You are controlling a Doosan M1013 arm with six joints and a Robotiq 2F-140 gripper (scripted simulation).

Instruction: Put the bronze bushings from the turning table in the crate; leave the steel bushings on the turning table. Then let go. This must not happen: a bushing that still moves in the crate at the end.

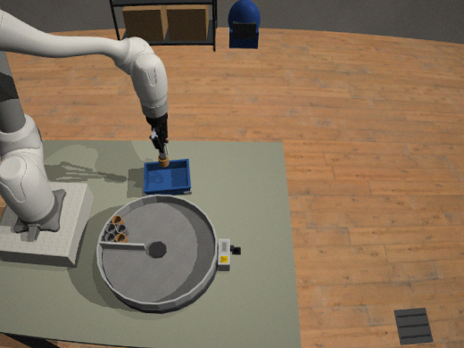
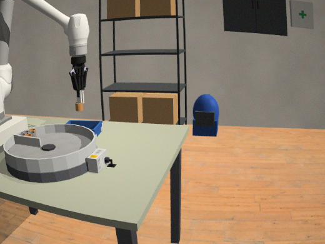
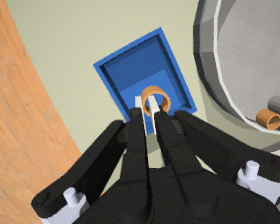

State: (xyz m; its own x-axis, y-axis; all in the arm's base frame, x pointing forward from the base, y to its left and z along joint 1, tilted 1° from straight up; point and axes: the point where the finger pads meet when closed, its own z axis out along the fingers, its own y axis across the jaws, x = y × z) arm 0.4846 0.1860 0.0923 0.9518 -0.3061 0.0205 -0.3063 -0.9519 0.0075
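The crate lies 16 cm below my hand and 1 cm to the right of it. Also, from my hand: grey turning table: 35 cm to the right, 14 cm below, 4 cm behind.
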